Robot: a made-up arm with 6 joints. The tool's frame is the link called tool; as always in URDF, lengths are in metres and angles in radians.
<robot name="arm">
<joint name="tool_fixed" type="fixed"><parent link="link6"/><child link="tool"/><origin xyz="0 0 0" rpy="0 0 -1.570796"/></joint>
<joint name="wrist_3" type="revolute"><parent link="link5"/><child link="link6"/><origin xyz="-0.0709 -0.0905 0" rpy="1.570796 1.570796 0"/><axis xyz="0 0 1"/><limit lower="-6.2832" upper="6.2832" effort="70" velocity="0.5"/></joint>
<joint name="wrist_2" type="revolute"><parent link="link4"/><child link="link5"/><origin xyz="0 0 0" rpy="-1.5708 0 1.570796"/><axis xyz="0 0 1"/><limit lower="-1.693" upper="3.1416" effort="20" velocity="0.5"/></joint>
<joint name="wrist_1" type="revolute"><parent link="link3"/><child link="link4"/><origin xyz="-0.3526 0.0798 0" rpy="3.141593 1.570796 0"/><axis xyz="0 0 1"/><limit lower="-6.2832" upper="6.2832" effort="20" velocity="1.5"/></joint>
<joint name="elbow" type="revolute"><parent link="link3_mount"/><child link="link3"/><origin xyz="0.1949 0.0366 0"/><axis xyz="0 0 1"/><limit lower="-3.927" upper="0.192" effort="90" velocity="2.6"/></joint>
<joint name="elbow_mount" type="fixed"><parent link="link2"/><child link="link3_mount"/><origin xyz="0.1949 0.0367 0"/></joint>
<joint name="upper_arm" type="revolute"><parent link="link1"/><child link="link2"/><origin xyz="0 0 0" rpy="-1.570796 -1.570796 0"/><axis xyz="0 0 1"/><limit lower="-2.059" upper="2.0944" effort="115" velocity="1.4"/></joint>
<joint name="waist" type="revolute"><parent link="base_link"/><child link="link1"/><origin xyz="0 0 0.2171"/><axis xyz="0 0 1"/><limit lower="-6.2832" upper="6.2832" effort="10" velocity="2.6"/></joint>
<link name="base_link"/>
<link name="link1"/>
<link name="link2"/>
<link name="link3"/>
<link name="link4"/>
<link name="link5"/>
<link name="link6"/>
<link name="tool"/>
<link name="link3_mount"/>
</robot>
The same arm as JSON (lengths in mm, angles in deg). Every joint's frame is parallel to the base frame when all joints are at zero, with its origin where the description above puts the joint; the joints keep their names.
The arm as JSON. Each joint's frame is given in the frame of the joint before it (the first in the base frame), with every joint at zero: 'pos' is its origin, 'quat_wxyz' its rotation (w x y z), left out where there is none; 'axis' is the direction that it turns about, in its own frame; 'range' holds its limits. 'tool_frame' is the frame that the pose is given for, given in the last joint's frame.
{
  "length_unit": "mm",
  "angle_unit": "deg",
  "joints": [
    {
      "joint": "waist",
      "pos": [
        0.0,
        0.0,
        217.1
      ],
      "axis": [
        0.0,
        0.0,
        1.0
      ],
      "range": [
        -360.0,
        360.0
      ]
    },
    {
      "joint": "upper_arm",
      "pos": [
        0.0,
        0.0,
        0.0
      ],
      "axis": [
        0.0,
        1.0,
        0.0
      ],
      "range": [
        -117.97,
        120.0
      ]
    },
    {
      "joint": "elbow",
      "pos": [
        73.3,
        0.0,
        389.8
      ],
      "axis": [
        0.0,
        1.0,
        0.0
      ],
      "range": [
        -225.0,
        11.0
      ]
    },
    {
      "joint": "wrist_1",
      "pos": [
        79.8,
        0.0,
        -352.6
      ],
      "axis": [
        0.0,
        0.0,
        -1.0
      ],
      "range": [
        -360.0,
        360.0
      ]
    },
    {
      "joint": "wrist_2",
      "pos": [
        0.0,
        0.0,
        0.0
      ],
      "axis": [
        0.0,
        1.0,
        0.0
      ],
      "range": [
        -97.0,
        180.0
      ]
    },
    {
      "joint": "wrist_3",
      "pos": [
        70.9,
        0.0,
        -90.5
      ],
      "axis": [
        0.0,
        0.0,
        -1.0
      ],
      "range": [
        -360.0,
        360.0
      ]
    }
  ],
  "tool_frame": {
    "pos": [
      0.0,
      0.0,
      0.0
    ],
    "quat_wxyz": [
      0.000002,
      -0.999994,
      0.0,
      0.0
    ]
  }
}

